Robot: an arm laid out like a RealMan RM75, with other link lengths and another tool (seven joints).
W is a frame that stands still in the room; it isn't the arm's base.
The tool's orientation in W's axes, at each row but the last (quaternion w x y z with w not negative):
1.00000 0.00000 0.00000 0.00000
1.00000 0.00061 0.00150 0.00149
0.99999 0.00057 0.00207 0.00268
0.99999 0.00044 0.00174 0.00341
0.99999 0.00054 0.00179 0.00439
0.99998 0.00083 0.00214 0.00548
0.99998 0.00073 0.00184 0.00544
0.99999 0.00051 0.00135 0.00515
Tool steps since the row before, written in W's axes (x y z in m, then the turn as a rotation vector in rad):
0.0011 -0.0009 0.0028 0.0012 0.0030 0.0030
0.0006 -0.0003 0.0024 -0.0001 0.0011 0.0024
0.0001 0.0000 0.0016 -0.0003 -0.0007 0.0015
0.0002 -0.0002 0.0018 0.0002 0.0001 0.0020
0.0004 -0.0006 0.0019 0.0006 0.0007 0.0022
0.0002 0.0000 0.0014 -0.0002 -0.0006 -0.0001
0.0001 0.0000 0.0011 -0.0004 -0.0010 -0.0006
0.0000 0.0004 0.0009 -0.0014 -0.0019 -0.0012
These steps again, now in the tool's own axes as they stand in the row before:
0.0011 -0.0009 0.0028 0.0012 0.0030 0.0030
0.0006 -0.0003 0.0024 -0.0001 0.0011 0.0024
0.0001 0.0000 0.0016 -0.0003 -0.0007 0.0015
0.0002 -0.0002 0.0018 0.0002 0.0001 0.0020
0.0004 -0.0006 0.0019 0.0006 0.0007 0.0022
0.0002 0.0000 0.0014 -0.0002 -0.0006 -0.0001
0.0001 0.0000 0.0011 -0.0004 -0.0010 -0.0006
0.0000 0.0004 0.0009 -0.0014 -0.0019 -0.0012

